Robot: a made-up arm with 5 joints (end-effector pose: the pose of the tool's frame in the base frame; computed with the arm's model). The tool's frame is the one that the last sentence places.
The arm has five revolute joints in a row. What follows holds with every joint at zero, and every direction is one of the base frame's. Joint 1 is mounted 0.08 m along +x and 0.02 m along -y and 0.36 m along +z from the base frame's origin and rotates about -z. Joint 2 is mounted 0.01 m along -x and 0.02 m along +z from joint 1 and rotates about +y. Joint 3 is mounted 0.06 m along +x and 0.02 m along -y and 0.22 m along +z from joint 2 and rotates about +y. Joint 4 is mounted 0.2 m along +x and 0.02 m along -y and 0.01 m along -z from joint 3 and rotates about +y. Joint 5 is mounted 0.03 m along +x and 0.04 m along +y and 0.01 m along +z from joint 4 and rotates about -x. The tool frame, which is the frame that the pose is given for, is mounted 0.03 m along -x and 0.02 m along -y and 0.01 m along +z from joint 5; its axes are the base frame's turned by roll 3.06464, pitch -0.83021 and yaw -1.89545 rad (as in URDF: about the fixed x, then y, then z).
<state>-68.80 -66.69 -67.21 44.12 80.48</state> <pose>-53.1 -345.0 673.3 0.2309 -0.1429 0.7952 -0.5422</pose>
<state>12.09 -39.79 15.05 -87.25 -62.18</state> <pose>158.3 -55.4 663.2 0.5603 -0.4754 0.4963 -0.4622</pose>
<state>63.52 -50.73 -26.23 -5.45 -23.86</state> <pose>16.1 58.1 759.8 0.0668 0.0429 0.8422 -0.5334</pose>
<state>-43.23 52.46 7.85 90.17 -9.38</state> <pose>312.9 169.6 273.3 0.9422 0.2231 0.1947 -0.1568</pose>
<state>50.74 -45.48 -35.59 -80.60 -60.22</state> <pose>13.0 32.6 775.3 0.4158 -0.1988 0.2703 -0.8453</pose>
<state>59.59 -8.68 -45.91 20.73 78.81</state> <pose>147.2 -122.7 790.0 0.7130 -0.3105 -0.5190 0.3547</pose>
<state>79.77 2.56 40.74 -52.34 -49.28</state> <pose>94.9 -218.8 454.0 0.0199 0.0160 0.9962 0.0830</pose>
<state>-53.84 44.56 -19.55 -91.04 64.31</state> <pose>277.1 250.3 414.2 0.1097 -0.2530 0.7160 -0.6414</pose>
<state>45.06 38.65 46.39 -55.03 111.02</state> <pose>228.8 -145.8 335.9 0.8916 0.1512 -0.1542 0.3979</pose>
